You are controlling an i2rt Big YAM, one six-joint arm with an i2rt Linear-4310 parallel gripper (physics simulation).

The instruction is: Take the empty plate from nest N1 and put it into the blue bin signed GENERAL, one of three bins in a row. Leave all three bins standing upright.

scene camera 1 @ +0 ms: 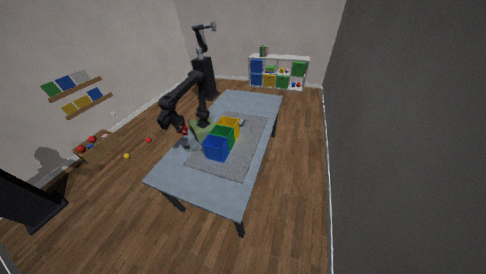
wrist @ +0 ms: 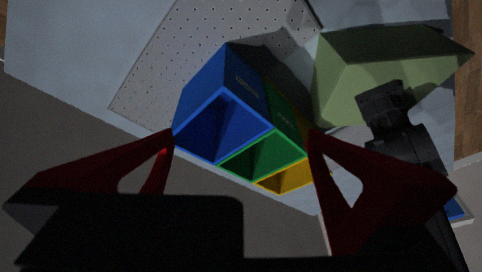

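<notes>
The blue bin stands upright nearest the front, its open top visible and a sign on one side. The green bin and yellow bin stand upright behind it in a row. My gripper is open and empty, raised above the table to the left of the bins in the scene view. In the wrist view the bins appear between and beyond its red fingertips. I cannot make out the plate or nest N1; a small pale object beside the yellow bin is too small to identify.
The bins stand on a grey perforated board on the blue-grey table. A pale green angular block stands close beside the bins at the arm's base. Another arm stands on a black pedestal farther back.
</notes>
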